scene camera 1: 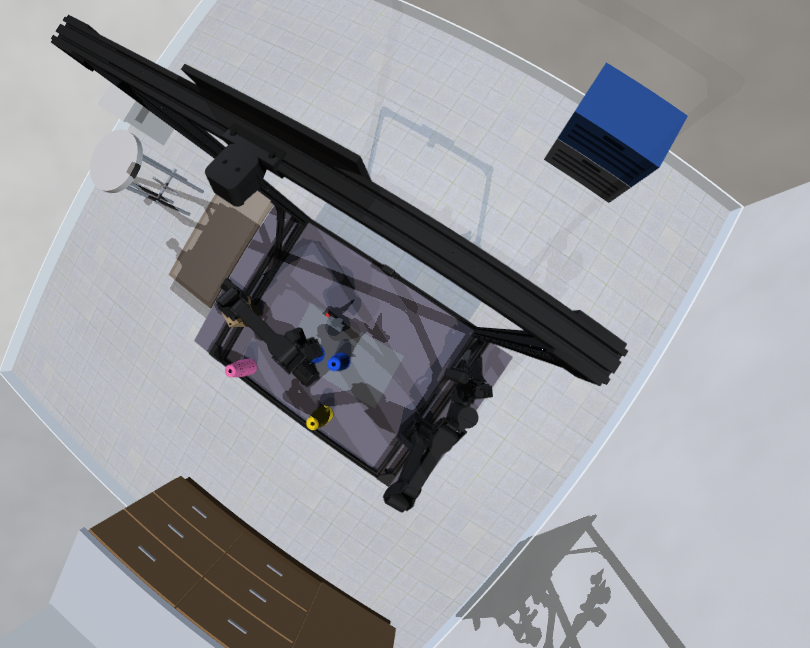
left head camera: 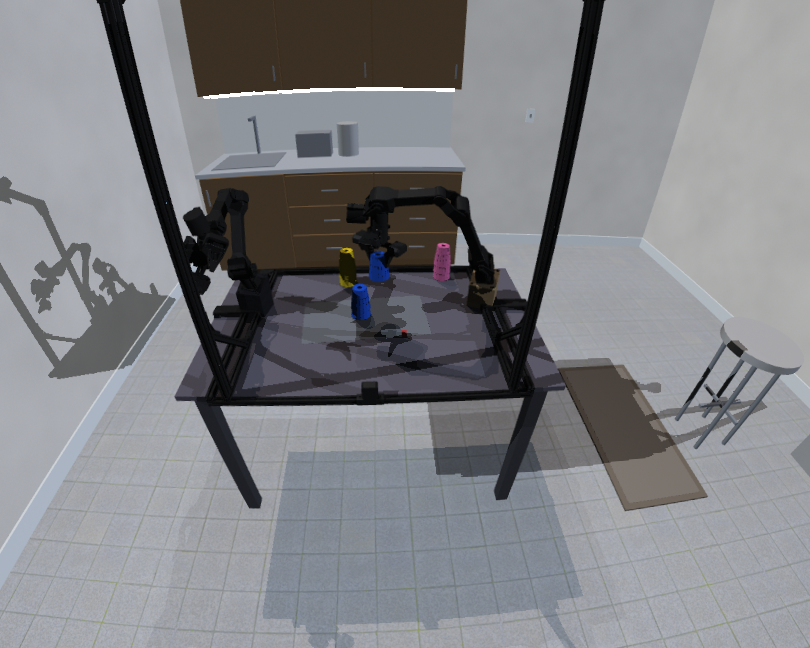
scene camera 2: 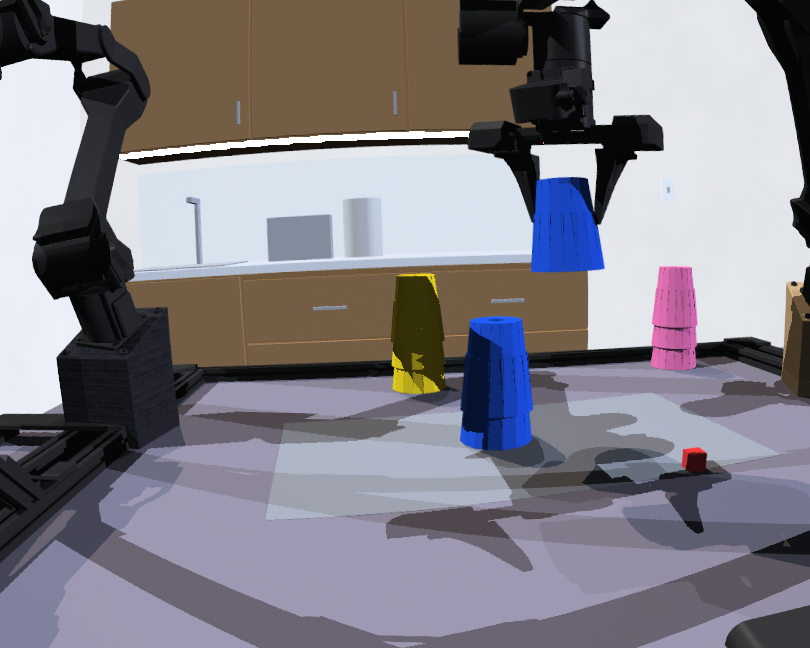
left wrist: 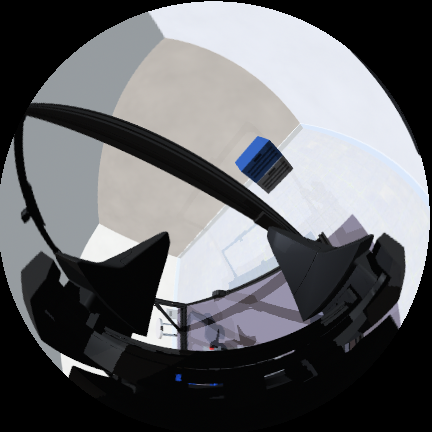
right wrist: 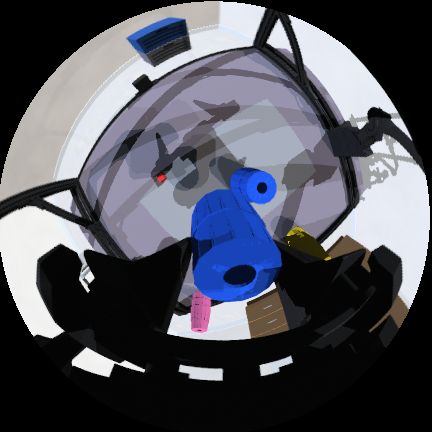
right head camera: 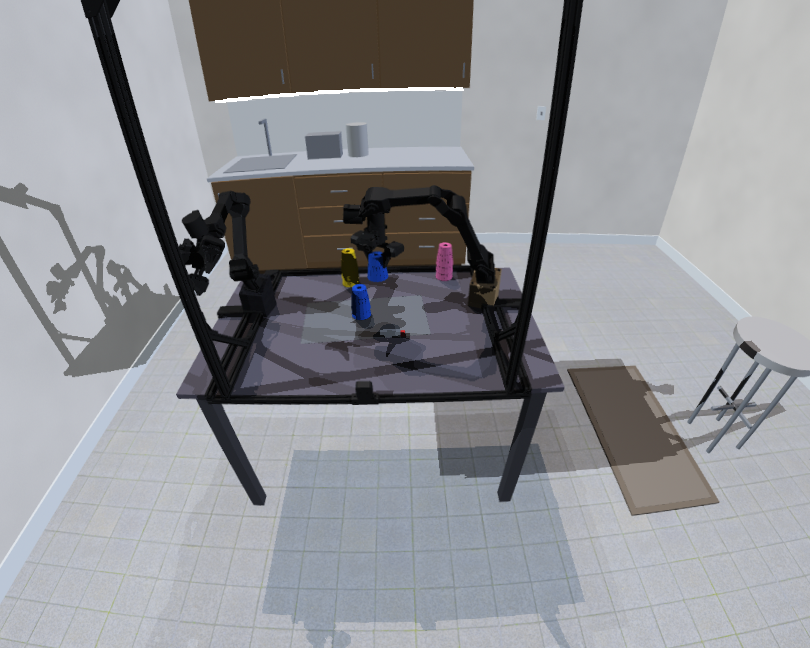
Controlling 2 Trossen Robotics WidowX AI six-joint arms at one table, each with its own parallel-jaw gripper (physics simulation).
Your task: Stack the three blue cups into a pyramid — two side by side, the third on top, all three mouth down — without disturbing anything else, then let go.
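One blue cup is held mouth down in the air by my right gripper, whose fingers are shut on its sides. A nested blue stack, seemingly two cups, stands mouth down on the table. The held cup is higher than this stack and, in scene camera 2, to its right, apart from it. My left gripper is open and empty, raised at the table's left side in the left head camera.
A yellow cup stack stands behind the blue stack. A pink cup stack stands at the back right in scene camera 2. A small red cube lies toward the front right. A black frame borders the table.
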